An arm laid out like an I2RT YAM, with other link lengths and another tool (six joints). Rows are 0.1 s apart.
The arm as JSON. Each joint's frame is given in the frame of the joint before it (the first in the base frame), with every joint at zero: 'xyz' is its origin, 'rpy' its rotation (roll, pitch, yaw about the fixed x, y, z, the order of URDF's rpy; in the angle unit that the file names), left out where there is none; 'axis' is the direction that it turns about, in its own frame. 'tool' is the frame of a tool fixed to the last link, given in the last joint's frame.
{
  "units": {
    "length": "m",
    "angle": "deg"
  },
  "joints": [
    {
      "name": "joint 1",
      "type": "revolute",
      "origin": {
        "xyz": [
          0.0,
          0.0,
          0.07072
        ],
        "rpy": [
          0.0,
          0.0,
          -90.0
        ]
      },
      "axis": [
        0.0,
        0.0,
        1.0
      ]
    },
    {
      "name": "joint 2",
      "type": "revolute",
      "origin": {
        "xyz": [
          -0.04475,
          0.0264,
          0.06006
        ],
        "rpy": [
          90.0,
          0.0,
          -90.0
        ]
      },
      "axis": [
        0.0,
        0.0,
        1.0
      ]
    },
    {
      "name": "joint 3",
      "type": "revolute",
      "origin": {
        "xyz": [
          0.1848,
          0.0,
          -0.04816
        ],
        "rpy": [
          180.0,
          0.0,
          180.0
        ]
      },
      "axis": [
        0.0,
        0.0,
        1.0
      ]
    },
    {
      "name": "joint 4",
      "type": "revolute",
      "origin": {
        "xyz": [
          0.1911,
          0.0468,
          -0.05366
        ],
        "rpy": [
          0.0,
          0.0,
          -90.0
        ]
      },
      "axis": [
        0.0,
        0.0,
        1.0
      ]
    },
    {
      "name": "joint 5",
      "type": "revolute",
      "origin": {
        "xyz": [
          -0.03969,
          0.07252,
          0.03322
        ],
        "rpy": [
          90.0,
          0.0,
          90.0
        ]
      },
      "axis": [
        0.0,
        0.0,
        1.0
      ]
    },
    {
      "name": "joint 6",
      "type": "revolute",
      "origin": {
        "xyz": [
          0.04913,
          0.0,
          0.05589
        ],
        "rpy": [
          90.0,
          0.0,
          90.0
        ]
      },
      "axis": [
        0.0,
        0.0,
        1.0
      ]
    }
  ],
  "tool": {
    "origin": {
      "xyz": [
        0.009,
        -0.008,
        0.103
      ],
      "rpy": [
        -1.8,
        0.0,
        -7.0
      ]
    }
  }
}
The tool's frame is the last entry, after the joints.
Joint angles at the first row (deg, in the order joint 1, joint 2, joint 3, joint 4, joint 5, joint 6):
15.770 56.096 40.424 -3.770 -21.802 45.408
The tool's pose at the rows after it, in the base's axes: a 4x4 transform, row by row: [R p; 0 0 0 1], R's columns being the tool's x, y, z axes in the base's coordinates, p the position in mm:
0.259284 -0.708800 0.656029 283.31; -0.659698 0.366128 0.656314 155.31; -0.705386 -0.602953 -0.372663 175.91; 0 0 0 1
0.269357 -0.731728 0.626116 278.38; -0.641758 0.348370 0.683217 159.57; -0.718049 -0.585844 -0.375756 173.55; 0 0 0 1
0.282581 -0.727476 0.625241 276.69; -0.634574 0.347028 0.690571 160.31; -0.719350 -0.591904 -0.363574 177.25; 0 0 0 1
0.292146 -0.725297 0.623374 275.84; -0.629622 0.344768 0.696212 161.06; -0.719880 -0.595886 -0.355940 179.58; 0 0 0 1
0.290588 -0.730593 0.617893 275.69; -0.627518 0.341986 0.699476 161.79; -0.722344 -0.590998 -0.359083 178.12; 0 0 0 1
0.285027 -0.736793 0.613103 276.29; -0.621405 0.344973 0.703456 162.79; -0.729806 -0.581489 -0.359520 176.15; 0 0 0 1
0.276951 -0.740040 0.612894 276.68; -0.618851 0.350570 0.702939 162.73; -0.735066 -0.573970 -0.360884 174.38; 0 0 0 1
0.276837 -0.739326 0.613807 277.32; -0.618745 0.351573 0.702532 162.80; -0.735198 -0.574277 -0.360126 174.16; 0 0 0 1
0.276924 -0.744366 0.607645 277.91; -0.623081 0.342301 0.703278 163.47; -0.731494 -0.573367 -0.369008 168.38; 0 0 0 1
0.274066 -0.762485 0.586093 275.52; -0.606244 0.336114 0.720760 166.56; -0.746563 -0.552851 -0.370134 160.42; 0 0 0 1
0.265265 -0.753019 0.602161 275.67; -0.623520 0.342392 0.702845 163.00; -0.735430 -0.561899 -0.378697 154.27; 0 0 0 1
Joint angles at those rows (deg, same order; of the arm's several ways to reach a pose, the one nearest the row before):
15.747 57.712 40.707 -6.130 -25.869 45.386
15.748 57.648 40.445 -6.676 -28.075 45.473
15.748 56.753 40.295 -6.656 -28.556 45.495
15.747 56.357 40.293 -6.590 -28.950 45.451
15.747 56.708 40.293 -6.546 -29.256 45.495
15.748 57.299 40.120 -5.913 -29.584 46.041
15.726 57.538 39.856 -5.519 -29.562 46.544
15.725 57.734 39.835 -5.237 -29.518 46.588
15.749 58.655 39.203 -4.361 -29.670 46.042
15.749 59.420 37.584 -2.502 -31.178 46.741
15.747 58.916 35.900 -1.541 -29.737 46.282

